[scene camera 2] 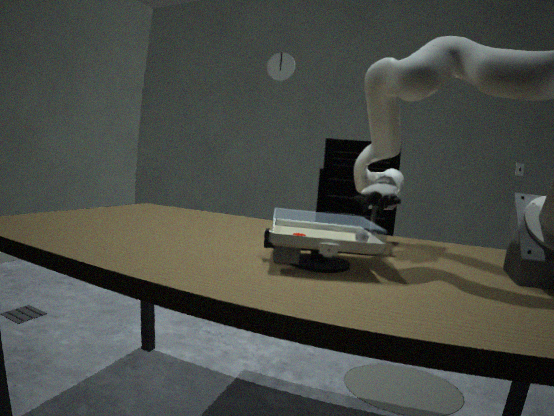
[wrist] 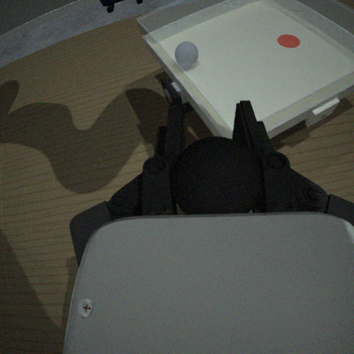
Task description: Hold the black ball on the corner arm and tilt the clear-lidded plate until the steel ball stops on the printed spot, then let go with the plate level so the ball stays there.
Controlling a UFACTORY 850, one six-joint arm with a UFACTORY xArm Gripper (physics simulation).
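Note:
The clear-lidded plate (scene camera 2: pixel 300 243) (wrist: pixel 240 70) sits tilted, its right end lower in the scene view. The steel ball (scene camera 2: pixel 362 235) (wrist: pixel 186 54) is inside, close to the rim at the left of the wrist view and well away from the red printed spot (scene camera 2: pixel 299 234) (wrist: pixel 288 41). My gripper (scene camera 2: pixel 375 215) (wrist: pixel 208 120) is shut on the black ball (wrist: pixel 218 175), beside the plate's near corner in the wrist view. The corner arm under the ball is hidden, and the black ball cannot be made out in the scene view.
The plate stands over a round black base (scene camera 2: pixel 323 264) on the wooden table (scene camera 2: pixel 200 255). A dark block (scene camera 2: pixel 286 256) hangs below the plate's left end. A white tab (wrist: pixel 326 109) sticks out from its side. The robot's base (scene camera 2: pixel 530 260) stands at the right.

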